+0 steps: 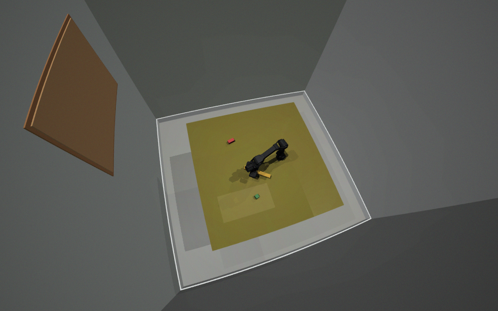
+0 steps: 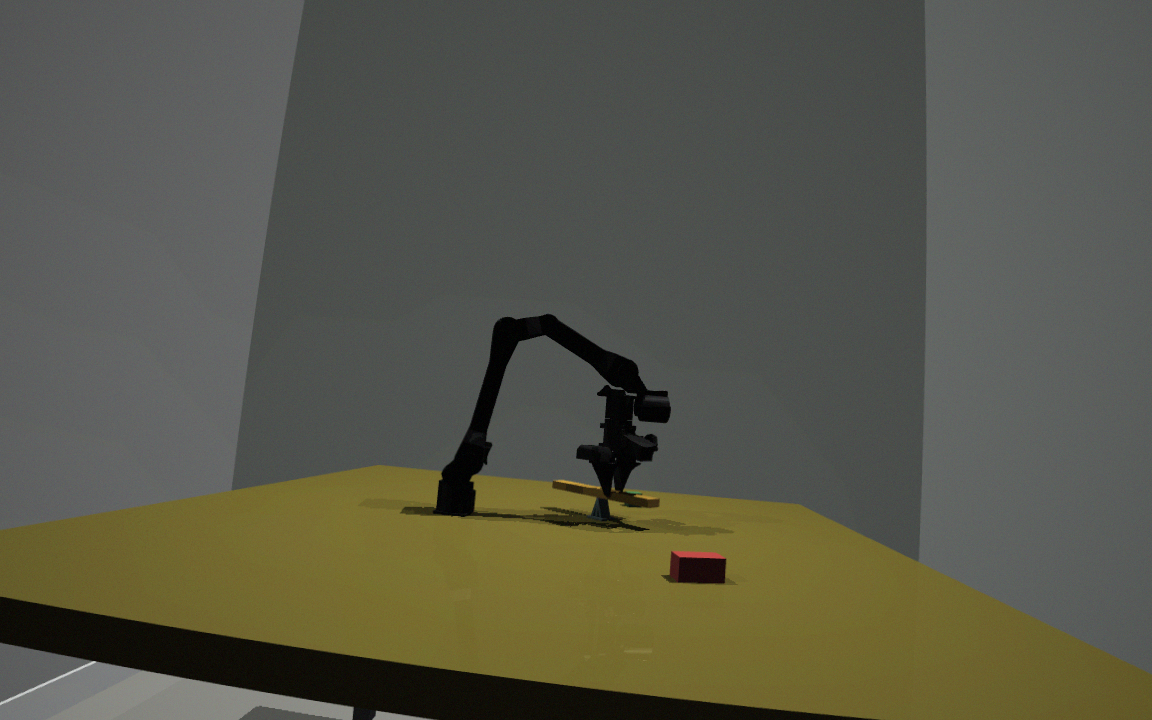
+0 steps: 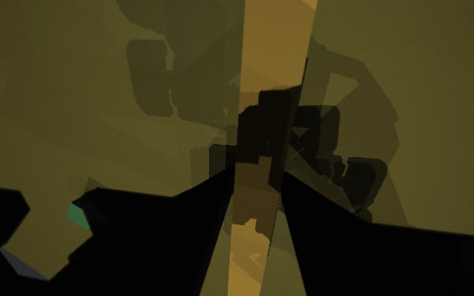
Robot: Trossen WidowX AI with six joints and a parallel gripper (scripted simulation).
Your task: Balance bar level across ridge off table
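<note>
The bar is 20 mm to the left of my gripper tip and 20 mm behind it. Round my gripper tip: red block (380 mm to the right, 130 mm ahead, 30 mm below); then small green cube (230 mm to the left, 50 mm ahead, 30 mm below).
</note>
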